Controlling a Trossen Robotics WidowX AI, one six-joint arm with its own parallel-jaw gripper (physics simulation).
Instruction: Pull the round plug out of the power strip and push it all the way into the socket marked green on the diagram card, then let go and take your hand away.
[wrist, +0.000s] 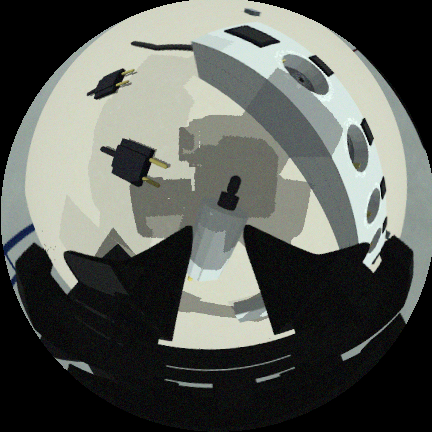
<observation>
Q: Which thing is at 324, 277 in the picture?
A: My gripper.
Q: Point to a round plug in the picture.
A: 219, 222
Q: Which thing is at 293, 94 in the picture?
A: A white power strip.
</observation>
